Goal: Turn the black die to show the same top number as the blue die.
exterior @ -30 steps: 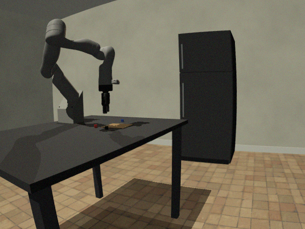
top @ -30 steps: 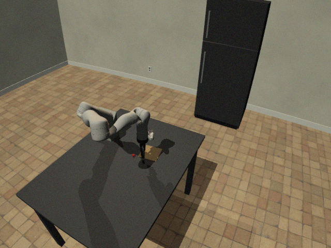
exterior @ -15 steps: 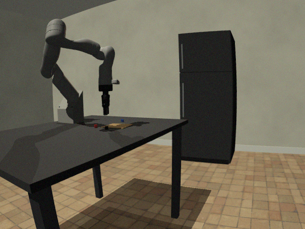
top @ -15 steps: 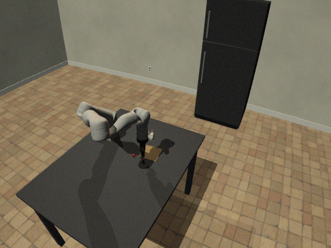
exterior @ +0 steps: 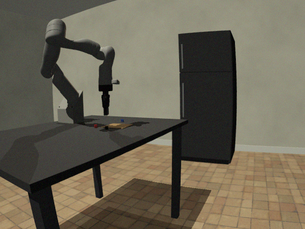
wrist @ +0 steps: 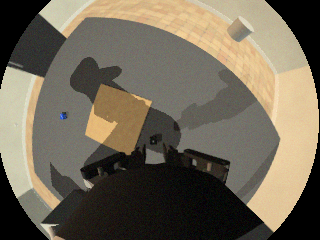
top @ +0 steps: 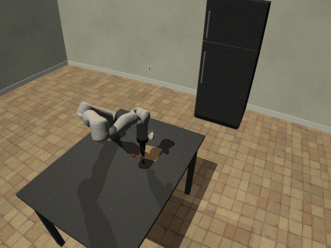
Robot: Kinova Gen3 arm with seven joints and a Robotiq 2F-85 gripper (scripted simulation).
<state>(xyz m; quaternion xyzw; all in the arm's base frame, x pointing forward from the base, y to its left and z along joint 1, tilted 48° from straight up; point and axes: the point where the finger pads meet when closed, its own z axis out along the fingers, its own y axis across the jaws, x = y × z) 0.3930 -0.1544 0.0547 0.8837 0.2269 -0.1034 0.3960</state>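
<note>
Now: the black die 90 mm below my hand. Also, from my hand: tan mat 110 mm to the left, 90 mm below; then red die 90 mm below, 90 mm behind, 20 mm to the left; then blue die 270 mm to the left, 90 mm below, 70 mm behind.
</note>
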